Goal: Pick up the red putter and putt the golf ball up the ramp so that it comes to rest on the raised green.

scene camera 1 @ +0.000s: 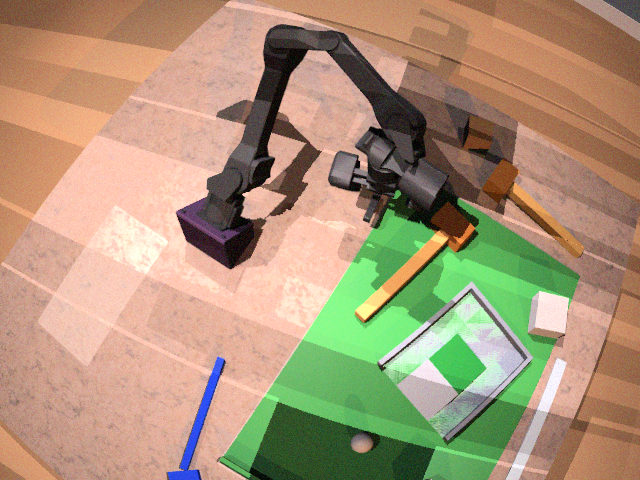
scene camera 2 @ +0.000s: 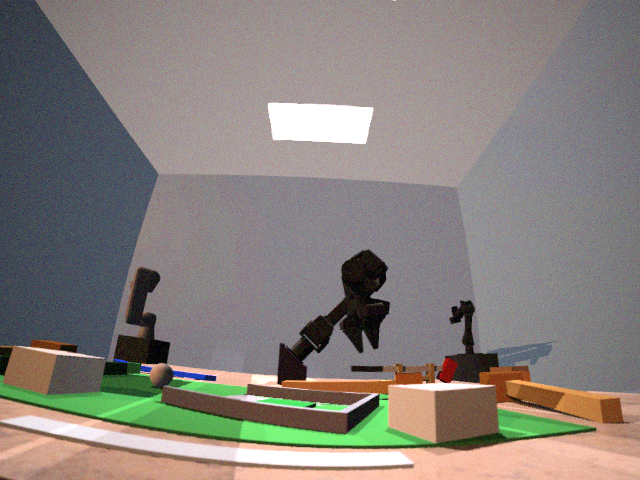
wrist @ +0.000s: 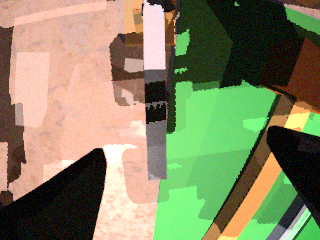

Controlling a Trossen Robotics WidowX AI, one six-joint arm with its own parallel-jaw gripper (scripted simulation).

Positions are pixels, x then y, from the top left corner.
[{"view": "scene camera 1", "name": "my gripper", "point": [383,196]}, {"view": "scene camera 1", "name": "orange mallet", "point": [451,228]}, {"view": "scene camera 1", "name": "brown cube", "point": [478,135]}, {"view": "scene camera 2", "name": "my gripper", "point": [368,351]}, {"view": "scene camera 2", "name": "orange mallet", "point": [375,386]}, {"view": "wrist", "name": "my gripper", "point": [189,145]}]
